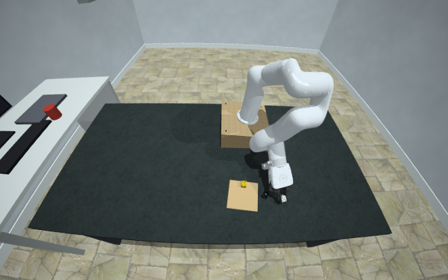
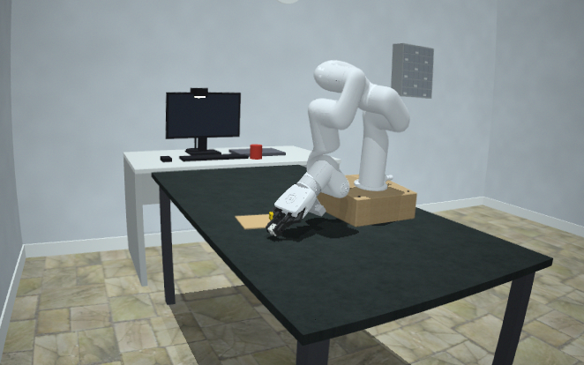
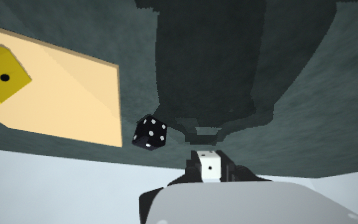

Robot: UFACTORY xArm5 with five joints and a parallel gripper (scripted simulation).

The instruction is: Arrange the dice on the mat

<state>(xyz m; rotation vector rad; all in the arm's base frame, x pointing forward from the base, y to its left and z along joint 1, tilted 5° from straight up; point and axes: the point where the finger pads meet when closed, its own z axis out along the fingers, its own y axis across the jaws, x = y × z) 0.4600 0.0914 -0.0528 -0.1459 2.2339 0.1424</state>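
The white die lies 10 mm below my hand and 10 mm ahead of it. From my hand the other things lie so: black die (70 mm to the right, 30 mm behind, 20 mm below); then tan mat (170 mm to the right, 40 mm below, 40 mm behind); then yellow die (160 mm to the right, 90 mm behind, 20 mm below).
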